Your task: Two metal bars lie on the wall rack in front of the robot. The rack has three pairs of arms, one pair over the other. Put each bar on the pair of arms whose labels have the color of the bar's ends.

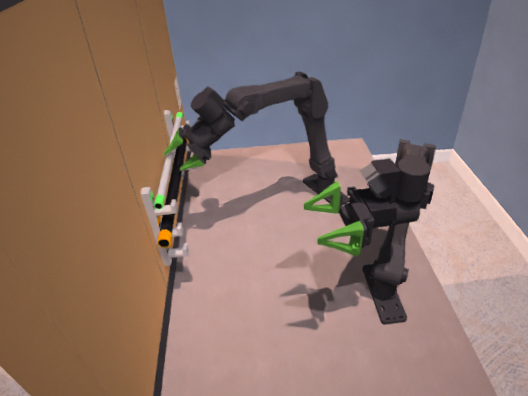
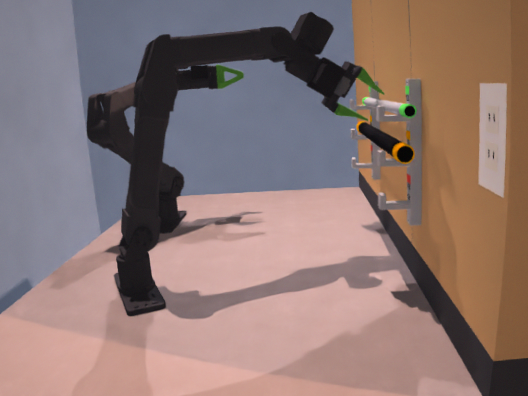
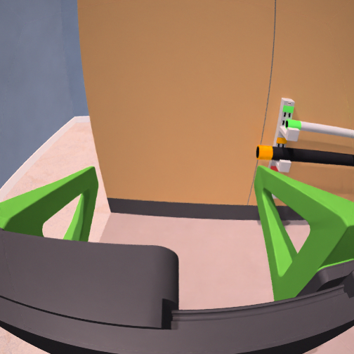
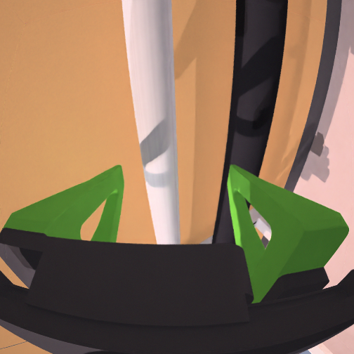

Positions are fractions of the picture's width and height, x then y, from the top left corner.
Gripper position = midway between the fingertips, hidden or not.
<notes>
In view: the left gripper (image 1: 0.59,0.56), the right gripper (image 1: 0.33,0.41) and an orange-brown wall (image 4: 0.21,0.33).
The left gripper also shows in image 2 (image 2: 0.46,0.19) and in image 3 (image 3: 0.50,0.49). The right gripper is seen too in image 2 (image 2: 0.71,0.27) and in image 4 (image 4: 0.50,0.49).
</notes>
